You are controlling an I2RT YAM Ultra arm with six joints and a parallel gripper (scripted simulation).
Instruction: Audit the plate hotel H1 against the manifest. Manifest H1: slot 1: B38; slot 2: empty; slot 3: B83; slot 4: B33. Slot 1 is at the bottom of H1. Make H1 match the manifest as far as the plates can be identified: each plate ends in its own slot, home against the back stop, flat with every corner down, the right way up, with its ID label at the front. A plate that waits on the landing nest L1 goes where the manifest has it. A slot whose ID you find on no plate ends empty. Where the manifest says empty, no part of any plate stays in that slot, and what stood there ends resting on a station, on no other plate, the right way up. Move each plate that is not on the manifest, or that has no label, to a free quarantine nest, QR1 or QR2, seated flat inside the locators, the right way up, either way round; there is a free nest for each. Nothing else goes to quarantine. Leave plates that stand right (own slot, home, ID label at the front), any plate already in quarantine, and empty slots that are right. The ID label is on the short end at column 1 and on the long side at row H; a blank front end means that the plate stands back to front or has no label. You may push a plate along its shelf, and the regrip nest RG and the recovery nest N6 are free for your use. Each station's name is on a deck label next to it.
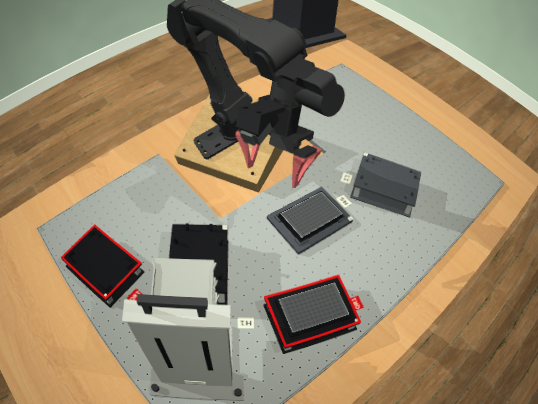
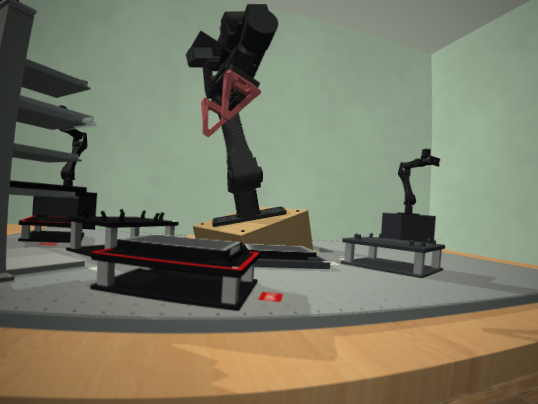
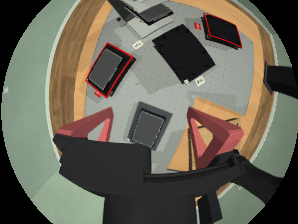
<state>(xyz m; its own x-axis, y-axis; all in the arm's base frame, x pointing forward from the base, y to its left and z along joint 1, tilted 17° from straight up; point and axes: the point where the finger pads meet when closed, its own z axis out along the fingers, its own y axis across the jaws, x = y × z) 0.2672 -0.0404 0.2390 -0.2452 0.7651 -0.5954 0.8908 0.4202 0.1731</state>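
Now: the pale translucent plate 250 mm to the right of my hand, 120 mm ahead of it and 30 mm below it. The rest, counted from my hand: plate hotel H1 (290 mm to the right, 190 mm ahead, 90 mm below); raised landing nest L1 (350 mm to the left, 200 mm below, 20 mm ahead); hotel handle (290 mm to the right, 190 mm ahead, 100 mm above).
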